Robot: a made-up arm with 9 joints.
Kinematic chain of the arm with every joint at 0, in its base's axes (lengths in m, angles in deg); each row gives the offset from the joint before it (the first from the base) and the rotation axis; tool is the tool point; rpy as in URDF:
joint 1: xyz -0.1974 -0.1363 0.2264 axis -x
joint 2: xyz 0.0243 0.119 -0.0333 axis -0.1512 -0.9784 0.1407
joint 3: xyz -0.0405 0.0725 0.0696 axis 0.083 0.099 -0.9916
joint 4: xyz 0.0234 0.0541 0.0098 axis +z
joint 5: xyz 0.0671 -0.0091 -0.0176 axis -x
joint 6: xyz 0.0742 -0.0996 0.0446 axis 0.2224 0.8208 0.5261
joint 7: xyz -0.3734 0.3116 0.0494 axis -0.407 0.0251 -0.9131
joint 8: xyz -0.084 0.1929 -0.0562 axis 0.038 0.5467 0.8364
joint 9: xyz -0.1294 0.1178 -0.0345 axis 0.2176 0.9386 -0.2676
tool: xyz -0.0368 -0.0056 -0.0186 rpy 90 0 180
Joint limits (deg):
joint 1: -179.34..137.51
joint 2: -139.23..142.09
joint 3: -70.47..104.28
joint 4: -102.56..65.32
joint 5: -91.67..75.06
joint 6: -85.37..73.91
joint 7: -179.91..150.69
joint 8: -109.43..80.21
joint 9: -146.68..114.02
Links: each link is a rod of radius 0.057 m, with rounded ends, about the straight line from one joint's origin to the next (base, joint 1, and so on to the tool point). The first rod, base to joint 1, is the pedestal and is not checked.
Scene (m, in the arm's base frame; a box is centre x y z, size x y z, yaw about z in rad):
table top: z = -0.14
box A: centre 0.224 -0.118 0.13 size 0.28 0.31 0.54 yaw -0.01
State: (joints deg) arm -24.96 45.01 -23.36 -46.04 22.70 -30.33 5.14 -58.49 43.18
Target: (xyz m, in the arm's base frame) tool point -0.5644 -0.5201 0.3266
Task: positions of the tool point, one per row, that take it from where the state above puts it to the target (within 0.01 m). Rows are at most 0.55 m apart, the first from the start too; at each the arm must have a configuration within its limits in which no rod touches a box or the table.
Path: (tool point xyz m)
1: -0.1592 0.8097 0.3422
2: -0.6083 0.7028 0.3200
3: -0.8439 0.3528 0.1779
4: -0.7629 -0.0183 0.0182
5: -0.6373 -0.3229 0.0068
6: -0.4397 -0.5334 0.1821
7: -0.2011 -0.5511 0.4261
8: 0.0341 -0.3833 0.6026
9: 0.2241 -0.1179 0.6285
10: -0.1783 -0.4184 0.6434
11: -0.5644 -0.5201 0.3267

